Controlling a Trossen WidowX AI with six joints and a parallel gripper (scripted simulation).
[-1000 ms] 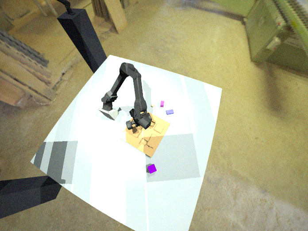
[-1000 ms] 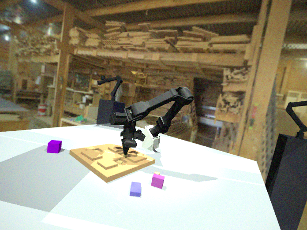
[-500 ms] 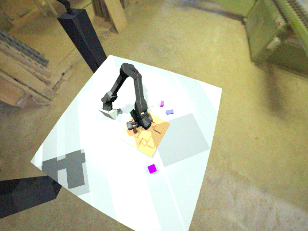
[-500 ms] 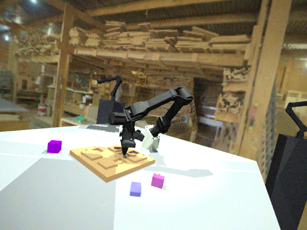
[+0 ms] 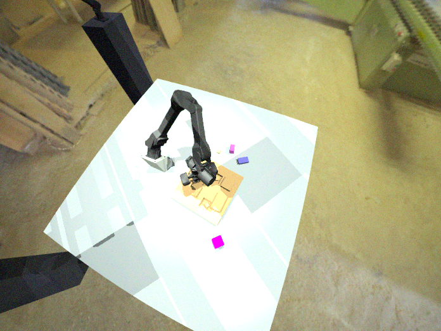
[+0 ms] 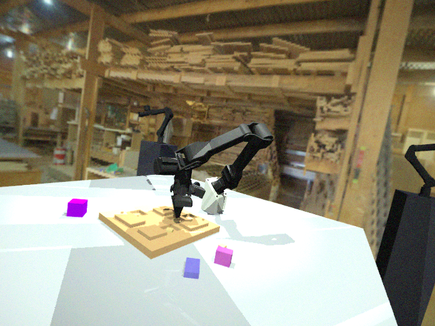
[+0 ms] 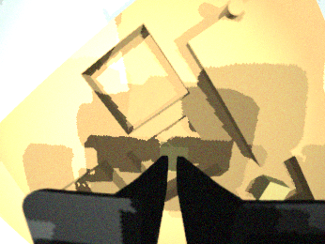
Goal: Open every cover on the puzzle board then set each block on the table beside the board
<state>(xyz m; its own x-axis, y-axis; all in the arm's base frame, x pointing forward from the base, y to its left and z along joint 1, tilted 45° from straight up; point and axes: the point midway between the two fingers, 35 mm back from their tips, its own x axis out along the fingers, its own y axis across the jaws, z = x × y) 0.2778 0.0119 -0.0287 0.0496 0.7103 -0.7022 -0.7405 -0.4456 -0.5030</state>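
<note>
My gripper tip is 6 cm short of the tan puzzle board, 2 cm to the left of it and 1 cm above it. The rest, counted from my gripper tip: pink block 11 cm ahead, 24 cm to the left, 1 cm below; then purple block 20 cm ahead, 27 cm to the right; then lavender block 19 cm ahead, 19 cm to the left, 2 cm below.
</note>
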